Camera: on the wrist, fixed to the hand. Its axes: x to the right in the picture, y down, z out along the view.
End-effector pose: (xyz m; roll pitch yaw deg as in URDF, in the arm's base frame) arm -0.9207 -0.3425 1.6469 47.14 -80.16 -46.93
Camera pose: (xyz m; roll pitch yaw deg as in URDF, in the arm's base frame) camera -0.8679 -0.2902 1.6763 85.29 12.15 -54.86
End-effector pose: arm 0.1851 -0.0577 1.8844 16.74 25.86 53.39
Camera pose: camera 0.1379 -0.0077 1.8436 -43.30 43.53 -68.26
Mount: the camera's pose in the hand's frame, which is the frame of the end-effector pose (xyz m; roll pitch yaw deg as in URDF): 0.0286 0.0558 -0.0496 -5.05 35.07 -92.94
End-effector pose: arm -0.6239 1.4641 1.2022 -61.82 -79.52 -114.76
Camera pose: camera -0.6718 1.4018 1.2171 77.28 -2.32 128.52
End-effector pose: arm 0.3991 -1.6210 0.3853 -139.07 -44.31 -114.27
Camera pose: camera 0.3229 -1.6084 0.4059 100.00 -41.64 46.91
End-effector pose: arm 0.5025 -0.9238 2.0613 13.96 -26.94 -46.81
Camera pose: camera 0.5789 -0.9086 2.0433 32.64 43.78 -111.86
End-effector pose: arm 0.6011 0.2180 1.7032 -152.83 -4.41 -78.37
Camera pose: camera 0.5358 0.1769 1.7240 162.85 -61.47 24.93
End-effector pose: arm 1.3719 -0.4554 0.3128 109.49 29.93 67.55
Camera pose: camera 1.3685 -0.3899 0.3585 -147.02 28.73 179.32
